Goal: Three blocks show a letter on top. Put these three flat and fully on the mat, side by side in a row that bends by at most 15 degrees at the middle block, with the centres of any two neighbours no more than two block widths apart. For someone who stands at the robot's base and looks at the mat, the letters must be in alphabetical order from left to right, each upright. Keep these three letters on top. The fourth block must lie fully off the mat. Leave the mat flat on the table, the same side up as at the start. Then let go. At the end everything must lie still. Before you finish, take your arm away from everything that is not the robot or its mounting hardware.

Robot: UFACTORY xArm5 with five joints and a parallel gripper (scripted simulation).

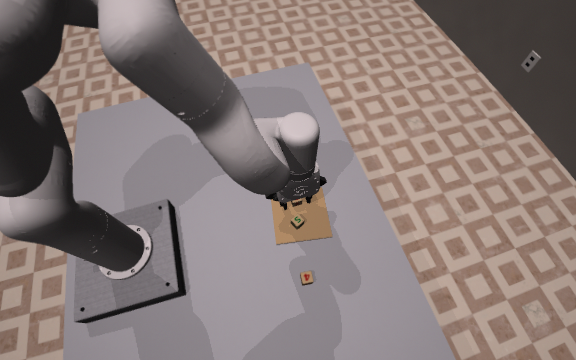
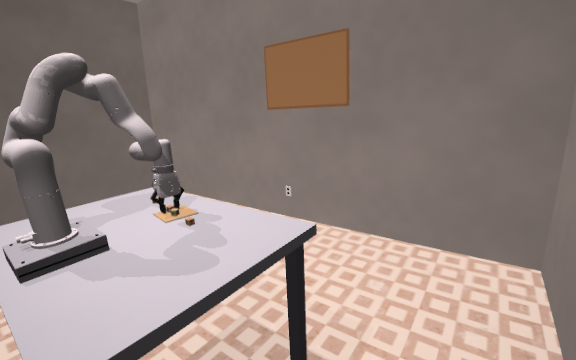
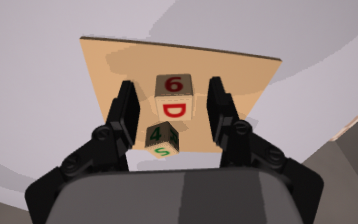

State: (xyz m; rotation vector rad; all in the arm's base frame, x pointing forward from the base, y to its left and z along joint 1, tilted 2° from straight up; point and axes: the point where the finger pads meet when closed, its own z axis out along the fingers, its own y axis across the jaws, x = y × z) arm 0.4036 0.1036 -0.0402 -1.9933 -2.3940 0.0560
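Right now the wooden letter block is 10 mm below my hand. Also, from my hand: tan mat (30 mm to the right, 20 mm below, 10 mm ahead).
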